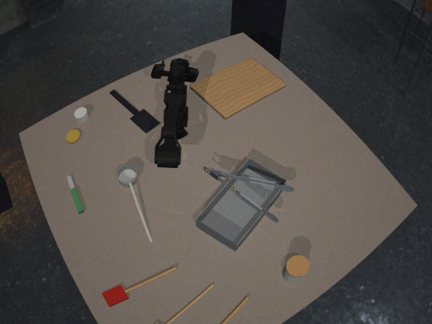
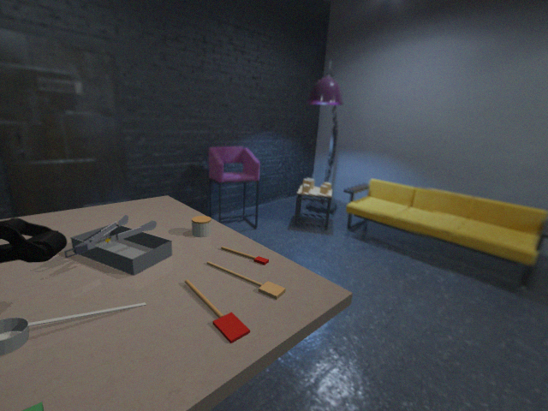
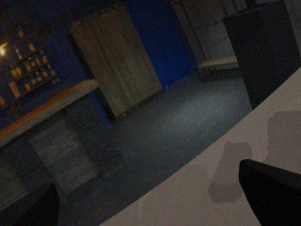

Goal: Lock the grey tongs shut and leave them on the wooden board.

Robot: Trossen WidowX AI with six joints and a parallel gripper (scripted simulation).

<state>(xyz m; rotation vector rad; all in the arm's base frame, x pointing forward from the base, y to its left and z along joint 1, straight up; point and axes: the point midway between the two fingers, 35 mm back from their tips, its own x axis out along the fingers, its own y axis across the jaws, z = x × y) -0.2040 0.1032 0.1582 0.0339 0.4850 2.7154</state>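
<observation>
My gripper tip is 640 mm short of the grey roasting tin, 100 mm to the left of it and 130 mm above it. Round my gripper tip: white puck 90 mm behind, 430 mm to the right, 140 mm below; then wooden board 150 mm ahead, 250 mm to the left, 150 mm below; then black spatula 30 mm ahead, 210 mm to the right, 150 mm below.
</observation>
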